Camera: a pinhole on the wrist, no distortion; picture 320 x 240 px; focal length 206.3 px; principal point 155.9 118.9 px. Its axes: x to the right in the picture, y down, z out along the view. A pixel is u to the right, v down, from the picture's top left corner.
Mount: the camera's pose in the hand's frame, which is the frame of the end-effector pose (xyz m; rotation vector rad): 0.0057 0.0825 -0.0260 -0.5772 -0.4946 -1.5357
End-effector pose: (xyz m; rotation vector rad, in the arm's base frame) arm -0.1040 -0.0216 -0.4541 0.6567 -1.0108 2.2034
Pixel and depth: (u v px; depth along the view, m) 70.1 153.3 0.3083
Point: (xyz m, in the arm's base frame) -0.3976 -0.2921 -0.5089
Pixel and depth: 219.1 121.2 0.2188
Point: -0.2036 -0.2488 -0.4139
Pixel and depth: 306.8 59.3 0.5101
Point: -0.0016 -0.6053 -0.2320
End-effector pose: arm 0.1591 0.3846 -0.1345 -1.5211 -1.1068 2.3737
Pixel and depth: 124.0 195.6 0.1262
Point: 0.1304 0.2551 -0.2757
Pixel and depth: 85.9 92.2 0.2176
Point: 0.1602 0.1285 -0.2801
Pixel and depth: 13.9 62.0 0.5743
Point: 0.2799 -0.3088 -0.4851
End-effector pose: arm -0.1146 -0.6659 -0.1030 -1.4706 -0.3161 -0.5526
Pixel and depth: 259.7 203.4 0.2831
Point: 0.1125 -0.4108 -0.1286
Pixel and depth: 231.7 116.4 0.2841
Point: 0.0297 -0.4103 -0.2228
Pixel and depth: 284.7 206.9 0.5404
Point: 0.2627 -0.1168 -0.0375
